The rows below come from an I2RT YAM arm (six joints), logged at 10 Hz.
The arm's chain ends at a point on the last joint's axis. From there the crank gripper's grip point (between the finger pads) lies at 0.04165 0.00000 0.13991 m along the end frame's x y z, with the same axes.
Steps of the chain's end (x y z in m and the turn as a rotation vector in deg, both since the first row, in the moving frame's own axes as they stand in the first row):
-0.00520 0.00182 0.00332 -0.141 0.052 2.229
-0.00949 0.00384 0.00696 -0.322 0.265 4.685
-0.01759 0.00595 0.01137 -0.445 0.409 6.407
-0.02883 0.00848 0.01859 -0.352 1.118 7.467
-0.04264 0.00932 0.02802 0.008 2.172 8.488
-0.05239 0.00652 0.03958 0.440 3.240 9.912
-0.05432 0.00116 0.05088 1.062 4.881 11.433
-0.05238 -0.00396 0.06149 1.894 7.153 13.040
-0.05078 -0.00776 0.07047 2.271 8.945 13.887
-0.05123 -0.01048 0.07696 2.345 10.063 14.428
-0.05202 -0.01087 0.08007 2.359 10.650 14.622
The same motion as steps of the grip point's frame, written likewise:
-0.00511 0.00379 0.00328 -0.141 0.052 2.229
-0.00902 0.00805 0.00675 -0.322 0.265 4.685
-0.01692 0.01174 0.01105 -0.445 0.409 6.407
-0.02652 0.01492 0.01773 -0.352 1.118 7.467
-0.03784 0.01584 0.02635 0.008 2.172 8.488
-0.04512 0.01331 0.03704 0.440 3.240 9.912
-0.04321 0.00805 0.04691 1.062 4.881 11.433
-0.03598 0.00290 0.05535 1.894 7.153 13.040
-0.03030 -0.00052 0.06246 2.271 8.945 13.887
-0.02828 -0.00258 0.06772 2.345 10.063 14.428
-0.02778 -0.00263 0.07016 2.359 10.650 14.622

